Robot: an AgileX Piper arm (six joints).
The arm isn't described. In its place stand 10 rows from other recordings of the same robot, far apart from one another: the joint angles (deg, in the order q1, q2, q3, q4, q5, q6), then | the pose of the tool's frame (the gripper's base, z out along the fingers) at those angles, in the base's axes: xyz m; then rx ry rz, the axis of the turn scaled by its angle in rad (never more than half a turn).
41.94 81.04 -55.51 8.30 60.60 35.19 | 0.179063 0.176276 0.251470 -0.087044 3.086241 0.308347
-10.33 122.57 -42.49 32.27 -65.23 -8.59 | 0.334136 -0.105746 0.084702 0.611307 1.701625 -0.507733
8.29 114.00 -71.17 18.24 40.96 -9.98 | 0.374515 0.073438 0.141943 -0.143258 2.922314 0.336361
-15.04 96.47 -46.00 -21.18 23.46 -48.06 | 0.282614 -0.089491 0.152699 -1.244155 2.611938 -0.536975
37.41 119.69 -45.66 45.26 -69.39 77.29 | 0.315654 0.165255 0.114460 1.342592 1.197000 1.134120
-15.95 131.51 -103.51 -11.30 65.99 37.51 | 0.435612 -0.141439 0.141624 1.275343 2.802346 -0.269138
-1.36 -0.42 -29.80 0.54 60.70 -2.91 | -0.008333 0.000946 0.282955 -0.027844 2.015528 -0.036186
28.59 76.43 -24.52 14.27 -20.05 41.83 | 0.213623 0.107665 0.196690 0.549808 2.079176 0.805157
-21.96 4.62 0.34 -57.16 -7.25 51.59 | 0.061695 -0.014473 0.212666 0.132526 1.503335 -0.303625
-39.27 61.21 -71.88 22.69 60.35 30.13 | 0.171345 -0.100689 0.419874 1.357838 1.854163 0.417785
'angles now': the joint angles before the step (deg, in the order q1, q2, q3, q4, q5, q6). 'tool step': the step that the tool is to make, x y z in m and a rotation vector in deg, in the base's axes. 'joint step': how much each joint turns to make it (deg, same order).
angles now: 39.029 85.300 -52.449 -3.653 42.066 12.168
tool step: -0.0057 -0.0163 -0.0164 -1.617 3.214 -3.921
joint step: -1.990 -0.443 4.127 0.089 -0.072 1.994
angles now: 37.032 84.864 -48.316 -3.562 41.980 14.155
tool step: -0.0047 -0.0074 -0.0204 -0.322 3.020 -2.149
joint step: -1.119 1.288 3.623 1.731 -2.289 0.157
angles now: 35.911 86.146 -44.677 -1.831 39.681 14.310
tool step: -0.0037 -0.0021 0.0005 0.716 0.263 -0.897
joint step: -0.079 -0.931 0.888 0.804 -0.158 0.353
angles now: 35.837 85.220 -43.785 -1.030 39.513 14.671
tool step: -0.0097 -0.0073 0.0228 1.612 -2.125 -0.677
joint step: -0.013 -5.629 0.029 -0.112 2.942 0.704
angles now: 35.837 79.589 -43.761 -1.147 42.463 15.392
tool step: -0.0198 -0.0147 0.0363 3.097 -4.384 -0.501
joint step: 0.007 -9.728 0.022 -0.219 4.348 0.550
